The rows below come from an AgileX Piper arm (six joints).
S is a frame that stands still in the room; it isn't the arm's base.
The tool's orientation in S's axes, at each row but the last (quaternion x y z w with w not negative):
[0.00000 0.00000 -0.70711 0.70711]
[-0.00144 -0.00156 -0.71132 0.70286]
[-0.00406 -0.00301 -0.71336 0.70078]
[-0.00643 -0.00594 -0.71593 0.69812]
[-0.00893 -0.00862 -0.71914 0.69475]
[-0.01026 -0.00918 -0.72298 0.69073]
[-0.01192 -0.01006 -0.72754 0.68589]
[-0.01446 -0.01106 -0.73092 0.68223]
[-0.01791 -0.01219 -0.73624 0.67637]
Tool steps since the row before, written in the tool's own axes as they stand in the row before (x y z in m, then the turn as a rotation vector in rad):
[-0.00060 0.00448 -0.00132 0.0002 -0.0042 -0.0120]
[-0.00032 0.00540 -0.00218 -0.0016 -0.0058 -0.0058]
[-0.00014 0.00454 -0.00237 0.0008 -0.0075 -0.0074]
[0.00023 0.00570 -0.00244 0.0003 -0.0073 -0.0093]
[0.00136 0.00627 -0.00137 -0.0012 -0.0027 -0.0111]
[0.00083 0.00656 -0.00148 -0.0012 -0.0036 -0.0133]
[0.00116 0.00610 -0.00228 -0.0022 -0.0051 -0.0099]
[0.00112 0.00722 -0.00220 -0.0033 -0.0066 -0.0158]
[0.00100 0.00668 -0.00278 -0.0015 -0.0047 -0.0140]
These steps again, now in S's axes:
[0.00448 0.00060 -0.00132 -0.0042 -0.0002 -0.0120]
[0.00540 0.00025 -0.00218 -0.0058 0.0016 -0.0058]
[0.00454 0.00004 -0.00238 -0.0075 -0.0007 -0.0074]
[0.00569 -0.00042 -0.00244 -0.0073 -0.0003 -0.0093]
[0.00622 -0.00161 -0.00134 -0.0027 0.0010 -0.0111]
[0.00651 -0.00117 -0.00146 -0.0036 0.0010 -0.0133]
[0.00601 -0.00159 -0.00225 -0.0050 0.0022 -0.0100]
[0.00711 -0.00169 -0.00218 -0.0065 0.0032 -0.0159]
[0.00654 -0.00168 -0.00278 -0.0047 0.0013 -0.0140]

